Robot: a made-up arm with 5 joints.
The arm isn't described. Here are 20 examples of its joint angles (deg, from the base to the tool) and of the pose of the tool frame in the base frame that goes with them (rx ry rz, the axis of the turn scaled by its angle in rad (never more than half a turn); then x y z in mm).
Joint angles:
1: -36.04 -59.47 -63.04 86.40 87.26
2: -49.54 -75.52 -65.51 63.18 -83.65
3: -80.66 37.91 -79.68 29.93 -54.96
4: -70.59 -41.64 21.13 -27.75 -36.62
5: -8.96 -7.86 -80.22 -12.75 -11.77
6: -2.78 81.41 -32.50 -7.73 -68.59
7: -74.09 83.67 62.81 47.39 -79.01
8: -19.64 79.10 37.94 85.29 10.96
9: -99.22 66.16 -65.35 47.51 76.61
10: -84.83 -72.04 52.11 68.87 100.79
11: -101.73 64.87 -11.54 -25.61 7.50
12: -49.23 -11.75 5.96 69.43 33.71
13: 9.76 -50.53 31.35 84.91 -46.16
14: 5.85 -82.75 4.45 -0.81 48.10
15: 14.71 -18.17 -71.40 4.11 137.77
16: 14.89 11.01 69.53 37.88 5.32
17: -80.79 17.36 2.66 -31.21 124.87
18: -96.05 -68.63 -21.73 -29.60 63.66
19: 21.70 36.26 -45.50 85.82 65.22
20: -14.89 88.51 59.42 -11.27 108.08
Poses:
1: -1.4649 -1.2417 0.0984 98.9 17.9 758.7
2: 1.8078 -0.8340 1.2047 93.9 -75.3 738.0
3: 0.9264 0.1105 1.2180 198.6 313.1 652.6
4: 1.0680 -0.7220 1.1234 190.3 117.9 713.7
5: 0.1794 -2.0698 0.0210 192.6 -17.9 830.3
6: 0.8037 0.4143 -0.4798 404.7 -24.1 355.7
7: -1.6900 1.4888 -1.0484 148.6 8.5 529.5
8: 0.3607 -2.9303 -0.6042 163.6 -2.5 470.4
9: -1.4704 -1.0056 2.1809 31.5 323.2 465.3
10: -1.8007 -1.1571 2.0586 86.2 81.0 532.5
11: -0.4007 -0.2110 1.8421 62.5 292.9 440.2
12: -0.9756 0.4033 1.2947 248.0 149.7 573.0
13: 0.4706 0.7903 -0.5924 206.8 -54.0 551.7
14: -1.0976 -1.5005 -0.7317 92.4 6.7 741.3
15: -2.4895 -0.3244 -1.6760 227.2 3.0 831.7
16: 0.0282 1.7231 0.1319 189.9 -40.5 471.7
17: -1.7533 -1.9101 0.7020 122.1 282.2 590.1
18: 0.7009 -1.8319 -0.3260 102.3 -102.1 756.5
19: -0.8043 0.9559 0.6875 393.9 -94.0 520.0
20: -0.7258 1.0776 2.5066 143.2 37.4 413.0
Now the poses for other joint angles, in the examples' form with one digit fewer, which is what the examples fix.
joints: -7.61 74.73 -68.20 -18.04 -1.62
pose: -0.177 -0.536 0.085 480 23 526
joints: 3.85 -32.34 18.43 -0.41 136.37
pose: -2.645 -0.181 0.048 318 17 649
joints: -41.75 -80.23 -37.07 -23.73 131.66
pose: -0.821 -1.152 -2.035 -16 -75 735
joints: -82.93 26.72 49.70 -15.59 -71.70
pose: 0.108 1.032 0.616 163 147 447
